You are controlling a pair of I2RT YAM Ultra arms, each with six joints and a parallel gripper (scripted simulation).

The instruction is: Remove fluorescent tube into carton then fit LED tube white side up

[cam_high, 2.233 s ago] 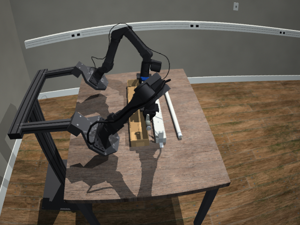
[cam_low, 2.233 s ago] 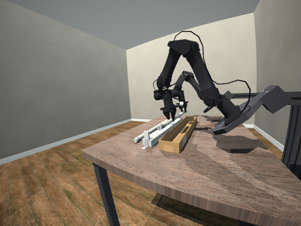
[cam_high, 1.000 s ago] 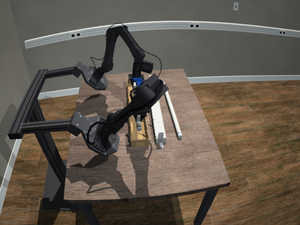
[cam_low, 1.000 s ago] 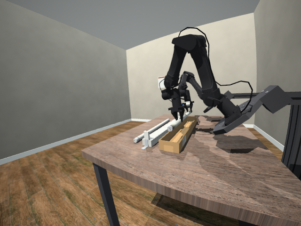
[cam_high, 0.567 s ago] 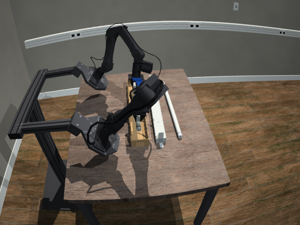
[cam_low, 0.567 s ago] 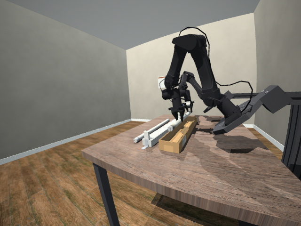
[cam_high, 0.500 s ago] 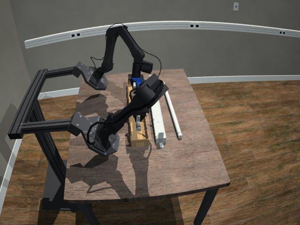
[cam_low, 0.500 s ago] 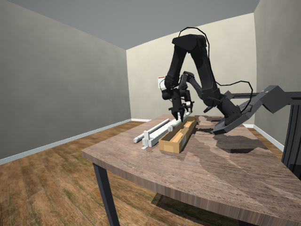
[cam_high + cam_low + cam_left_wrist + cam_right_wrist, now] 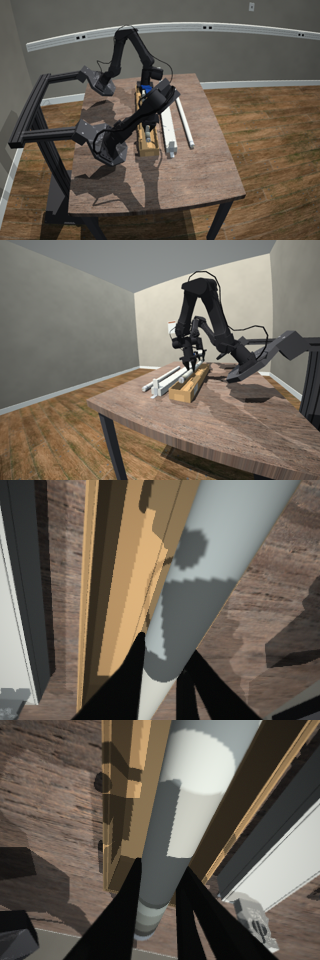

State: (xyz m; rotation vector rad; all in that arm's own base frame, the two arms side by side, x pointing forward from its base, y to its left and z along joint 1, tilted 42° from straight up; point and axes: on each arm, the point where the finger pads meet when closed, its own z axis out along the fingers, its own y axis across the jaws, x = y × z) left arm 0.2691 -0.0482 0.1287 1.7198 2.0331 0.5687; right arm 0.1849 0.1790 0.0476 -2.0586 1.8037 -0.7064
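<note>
My left gripper is now 130 mm to the left of the light fixture, 110 mm short of it and 40 mm above it. Round my left hand: old fluorescent tube: 120 mm to the right, 20 mm behind; carton: 120 mm to the right, 60 mm below, 10 mm behind; LED tube: 220 mm ahead, 140 mm to the right, 80 mm below.
</note>
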